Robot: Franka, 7 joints.
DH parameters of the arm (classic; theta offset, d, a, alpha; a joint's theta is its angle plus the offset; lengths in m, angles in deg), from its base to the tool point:
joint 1: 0 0.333 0 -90
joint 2: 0 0 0 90
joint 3: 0 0.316 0.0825 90
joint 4: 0 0 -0.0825 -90
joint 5: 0 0.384 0 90
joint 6: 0 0 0.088 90
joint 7: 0 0.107 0 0
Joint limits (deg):
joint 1: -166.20..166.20
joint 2: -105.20..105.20
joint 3: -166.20..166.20
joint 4: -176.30..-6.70
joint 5: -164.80..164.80
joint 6: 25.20..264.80
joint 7: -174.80..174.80
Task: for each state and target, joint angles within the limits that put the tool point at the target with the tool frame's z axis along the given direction. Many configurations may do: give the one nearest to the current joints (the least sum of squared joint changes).
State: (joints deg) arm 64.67 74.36 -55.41 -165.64 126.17 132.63 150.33
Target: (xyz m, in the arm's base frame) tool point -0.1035 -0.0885 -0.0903 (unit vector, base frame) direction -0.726 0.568 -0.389
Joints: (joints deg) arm 40.48 102.48 -11.10 -146.40 98.55 102.16 150.33
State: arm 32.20 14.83 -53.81 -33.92 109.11 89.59 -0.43
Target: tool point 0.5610 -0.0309 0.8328 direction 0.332 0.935 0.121
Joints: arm 36.45 3.98 -52.47 -75.89 99.20 95.54 -0.43
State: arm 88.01 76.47 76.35 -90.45 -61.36 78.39 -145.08
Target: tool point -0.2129 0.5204 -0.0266 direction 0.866 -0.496 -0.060
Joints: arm 95.37 90.14 43.70 -58.37 -71.05 41.95 -145.08
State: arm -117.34 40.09 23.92 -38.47 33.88 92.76 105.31
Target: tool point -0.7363 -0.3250 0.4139 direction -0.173 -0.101 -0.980
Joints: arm -152.83 57.39 -9.55 -35.25 9.81 103.67 105.31
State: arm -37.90 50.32 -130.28 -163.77 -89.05 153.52 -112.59
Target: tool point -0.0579 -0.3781 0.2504 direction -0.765 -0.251 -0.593
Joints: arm 6.71 30.81 -103.50 -157.68 -69.45 159.61 -112.59
